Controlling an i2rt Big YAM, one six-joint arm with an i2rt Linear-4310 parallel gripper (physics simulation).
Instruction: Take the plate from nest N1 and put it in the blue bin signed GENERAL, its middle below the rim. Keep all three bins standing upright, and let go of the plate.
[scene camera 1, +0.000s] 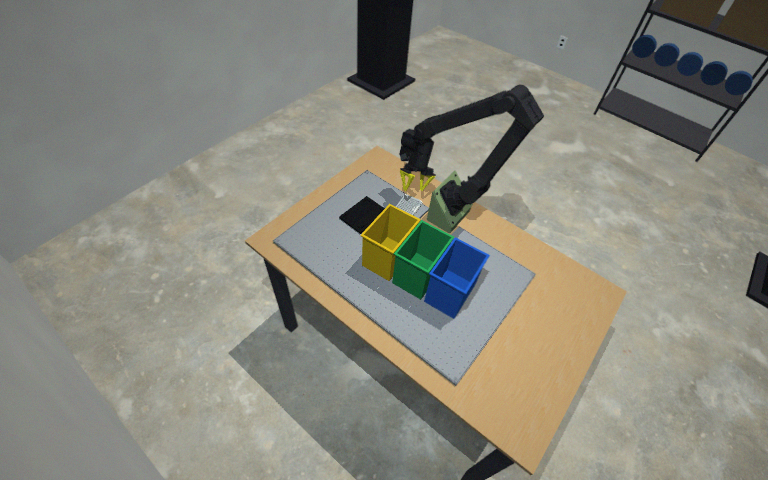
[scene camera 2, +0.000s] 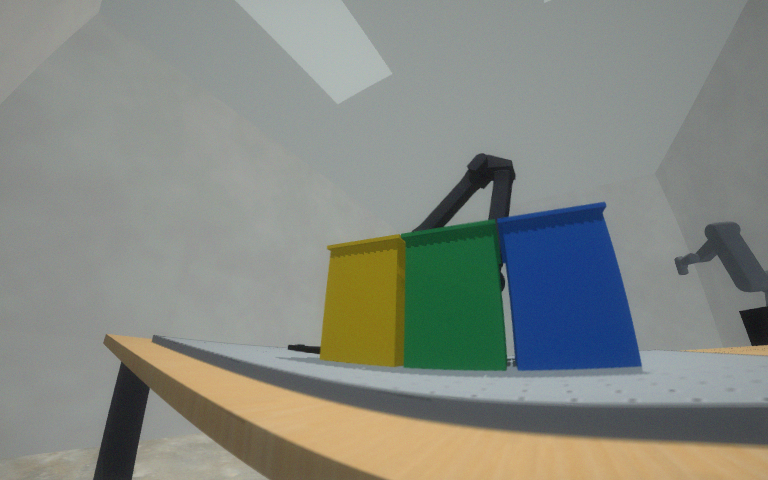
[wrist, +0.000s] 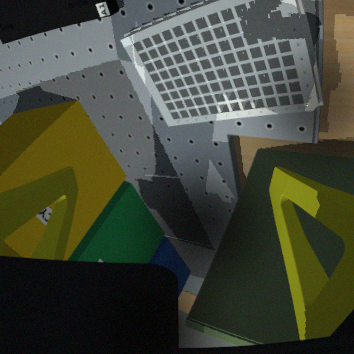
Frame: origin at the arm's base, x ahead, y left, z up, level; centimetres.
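Where they show: gripper, between the fingertips: (scene camera 1: 413, 190) (wrist: 173, 177); arm's base, origin of its link: (scene camera 1: 451, 197).
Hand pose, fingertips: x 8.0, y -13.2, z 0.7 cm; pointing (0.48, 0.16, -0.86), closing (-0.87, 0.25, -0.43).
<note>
Things, the pixels of their top centre, and the offset from my fingertips. Level surfaces: height alone.
- white gridded plate, centre of its top: (wrist: 213, 68) (scene camera 1: 407, 206) dy -0.9, dx +1.2, dz -9.1 cm
- blue bin, centre of its top: (scene camera 2: 542, 237) (wrist: 95, 329) (scene camera 1: 460, 264) dy +36.1, dx +22.4, dz +7.5 cm
- green bin, centre of its top: (wrist: 44, 297) (scene camera 2: 458, 248) (scene camera 1: 424, 245) dy +22.9, dx +24.1, dz +7.5 cm
- yellow bin, centre of its top: (scene camera 2: 385, 258) (scene camera 1: 391, 227) dy +9.8, dx +25.9, dz +7.5 cm
- flat black holder, centre of its top: (scene camera 2: 330, 346) (scene camera 1: 363, 212) dy -11.5, dx +16.3, dz -9.0 cm
- perforated grey board, height of its surface: dz -10.5 cm
- wooden table, height of its surface: dz -11.8 cm
My gripper (scene camera 1: 414, 191) (wrist: 173, 177) is open and empty. It points down close above the white gridded plate (scene camera 1: 408, 204) (wrist: 220, 67), which lies flat near the back edge of the grey board; shadow covers part of it. No N1 label is readable. In the wrist view the plate is above the gap between the yellow fingers. The blue bin (scene camera 1: 451, 285) (scene camera 2: 572, 288) (wrist: 171, 261), green bin (scene camera 1: 408, 274) (scene camera 2: 455, 300) (wrist: 119, 225) and yellow bin (scene camera 1: 376, 257) (scene camera 2: 362, 305) (wrist: 75, 145) stand upright in a row. The bins hide the gripper and plate in scene camera 2.
A flat black holder (scene camera 1: 361, 213) (scene camera 2: 304, 348) (wrist: 45, 17) lies beside the plate, left of the yellow bin in scene camera 1. The green arm mount (scene camera 1: 441, 210) (wrist: 235, 260) stands close to the plate and the right finger. The perforated grey board (scene camera 1: 322, 243) (scene camera 2: 470, 390) lies on the wooden table (scene camera 1: 555, 339).
</note>
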